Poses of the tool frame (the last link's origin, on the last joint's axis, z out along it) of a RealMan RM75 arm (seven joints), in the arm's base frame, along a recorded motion.
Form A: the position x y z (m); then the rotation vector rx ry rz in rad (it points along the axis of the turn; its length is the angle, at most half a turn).
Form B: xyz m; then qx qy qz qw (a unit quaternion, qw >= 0). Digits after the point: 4 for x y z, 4 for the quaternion.
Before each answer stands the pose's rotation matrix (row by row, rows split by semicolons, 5 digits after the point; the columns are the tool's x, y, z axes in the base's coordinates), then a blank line. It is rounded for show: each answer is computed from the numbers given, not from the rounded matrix.
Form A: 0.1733, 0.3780, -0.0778, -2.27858, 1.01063, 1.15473
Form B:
0.39991 -0.74839 -0.52914; -0.42530 -0.66291 0.61617; -0.81191 -0.02137 -0.58340

0.1733, 0.3780, -0.0778, -0.8134, 0.3608, 0.4122, 0.1960
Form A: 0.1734, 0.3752, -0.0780, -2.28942, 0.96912, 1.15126
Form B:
0.42063 -0.73200 -0.53596; -0.40327 -0.68005 0.61230; -0.81268 -0.04142 -0.58124

0.1734, 0.3752, -0.0780, -0.8188, 0.3466, 0.4118, 0.1996
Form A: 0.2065, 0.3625, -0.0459, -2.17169, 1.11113, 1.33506
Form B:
0.24484 -0.77343 -0.58468; -0.43454 -0.62662 0.64694; -0.86674 0.09567 -0.48951

0.2065, 0.3625, -0.0459, -0.7683, 0.3931, 0.4723, 0.1794
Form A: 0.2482, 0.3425, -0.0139, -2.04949, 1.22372, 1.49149
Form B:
0.08526 -0.78653 -0.61164; -0.44621 -0.57901 0.68238; -0.89086 0.21474 -0.40033

0.2482, 0.3425, -0.0139, -0.7184, 0.4290, 0.5228, 0.1627
